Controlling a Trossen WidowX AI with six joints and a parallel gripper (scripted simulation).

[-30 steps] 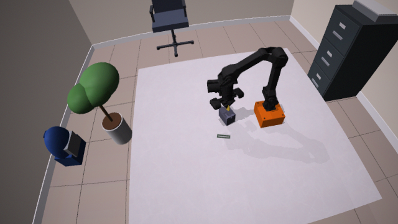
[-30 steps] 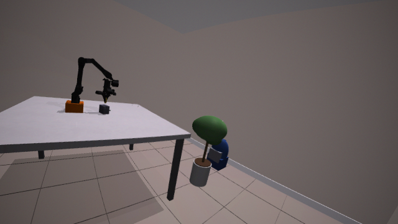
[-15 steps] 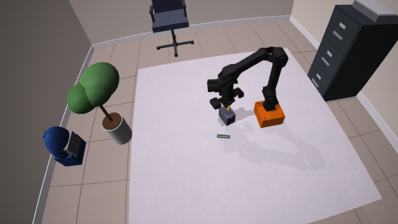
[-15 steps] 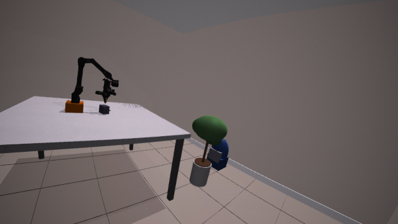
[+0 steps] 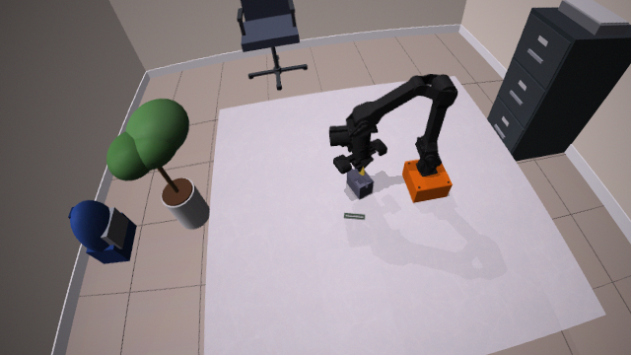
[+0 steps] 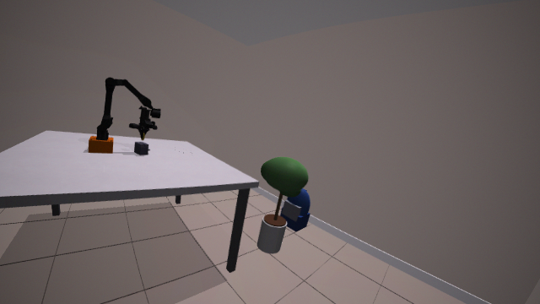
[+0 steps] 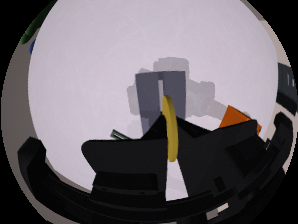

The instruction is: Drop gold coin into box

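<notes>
The gold coin is 20 mm above my gripper tip.
</notes>
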